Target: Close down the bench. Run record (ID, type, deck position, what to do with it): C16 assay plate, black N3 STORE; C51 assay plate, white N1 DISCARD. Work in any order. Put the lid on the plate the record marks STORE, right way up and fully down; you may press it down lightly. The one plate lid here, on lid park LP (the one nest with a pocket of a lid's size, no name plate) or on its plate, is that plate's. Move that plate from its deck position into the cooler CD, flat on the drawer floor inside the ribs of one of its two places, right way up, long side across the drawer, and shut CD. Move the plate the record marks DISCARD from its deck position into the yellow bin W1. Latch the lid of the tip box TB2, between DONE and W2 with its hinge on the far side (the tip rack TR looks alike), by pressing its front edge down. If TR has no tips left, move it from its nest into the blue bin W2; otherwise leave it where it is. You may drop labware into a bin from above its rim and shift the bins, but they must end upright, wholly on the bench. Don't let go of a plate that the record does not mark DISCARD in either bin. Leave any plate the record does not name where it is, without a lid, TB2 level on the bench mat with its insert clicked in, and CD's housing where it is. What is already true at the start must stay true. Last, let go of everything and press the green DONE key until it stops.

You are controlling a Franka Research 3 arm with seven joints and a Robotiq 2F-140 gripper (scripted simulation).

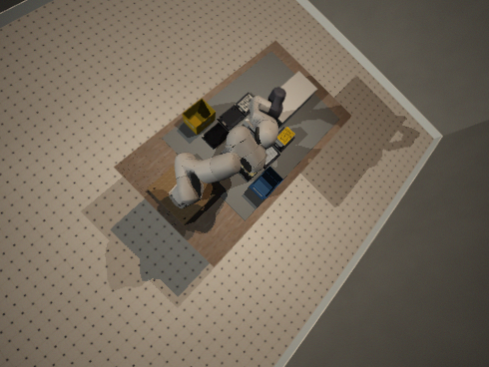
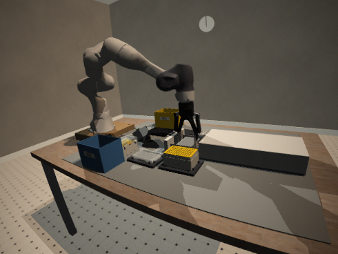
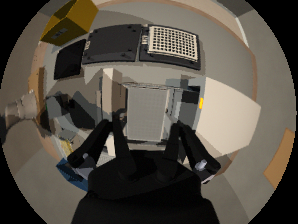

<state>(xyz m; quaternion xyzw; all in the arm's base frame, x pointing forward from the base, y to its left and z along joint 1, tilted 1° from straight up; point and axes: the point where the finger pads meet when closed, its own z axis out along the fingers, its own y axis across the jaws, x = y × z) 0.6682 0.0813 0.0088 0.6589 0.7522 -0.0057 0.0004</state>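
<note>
Now: hand 1 cm above the grey plate lid. Round my hand: cooler drawer 3 cm ahead, 2 cm below, 1 cm to the left; tip rack TR 18 cm to the right, 7 cm ahead, 1 cm above; cooler CD 17 cm ahead, 2 cm to the left, 1 cm below.
</note>
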